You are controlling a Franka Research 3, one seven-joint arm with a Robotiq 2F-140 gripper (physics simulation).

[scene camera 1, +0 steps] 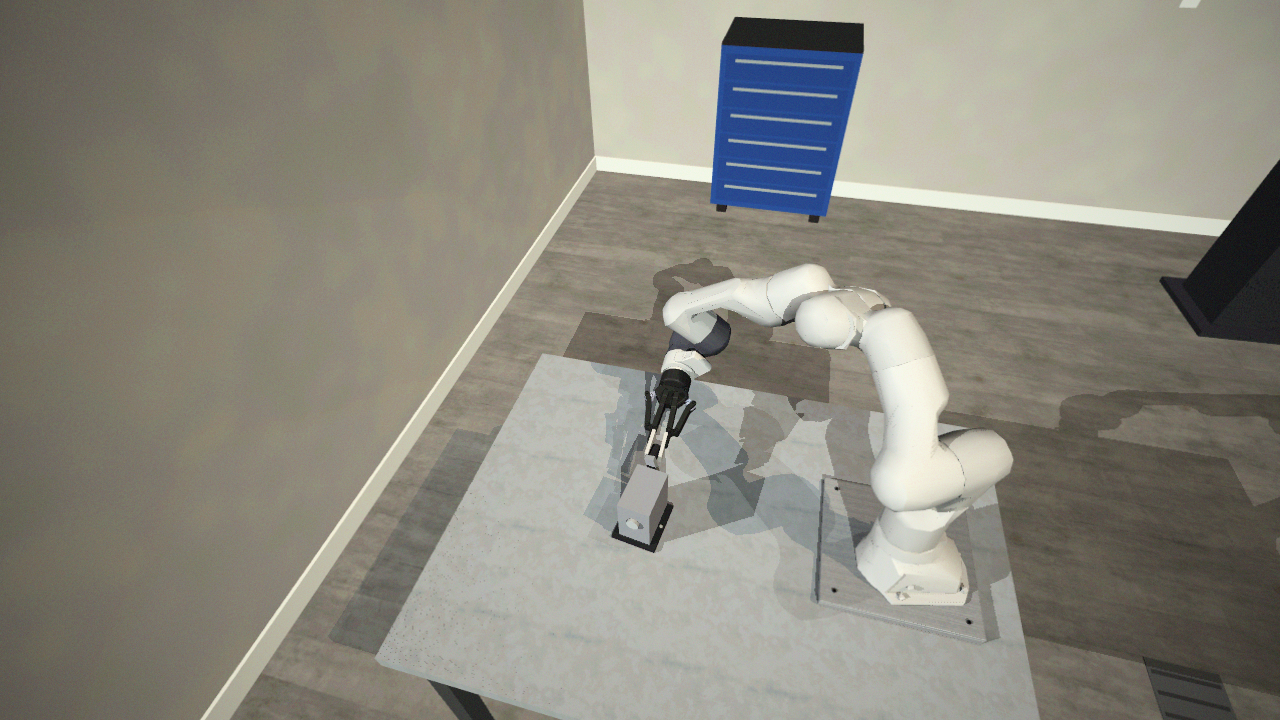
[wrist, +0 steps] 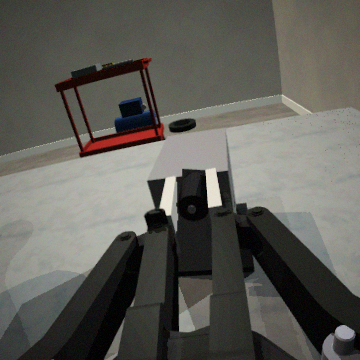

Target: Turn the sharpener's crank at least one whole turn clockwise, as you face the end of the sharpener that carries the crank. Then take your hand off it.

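The grey box-shaped sharpener [scene camera 1: 642, 501] [wrist: 194, 154] stands upright on a black base on the table. Its crank end faces my gripper. The crank's black knob [scene camera 1: 654, 450] [wrist: 192, 192] points toward my gripper and sits in front of the upper part of the dark end face in the wrist view. My gripper [scene camera 1: 657, 445] [wrist: 193, 187] is shut on the knob, with one white fingertip pad on each side of it. The crank's arm is mostly hidden behind the knob in the wrist view.
The table [scene camera 1: 554, 617] [wrist: 300, 165] carries the robot's base plate [scene camera 1: 841, 573] to the right of the sharpener in the scene view. A blue drawer cabinet [scene camera 1: 785, 129] stands by the back wall. A red cart [wrist: 107, 76] and a black ring [wrist: 182, 128] are beyond the table.
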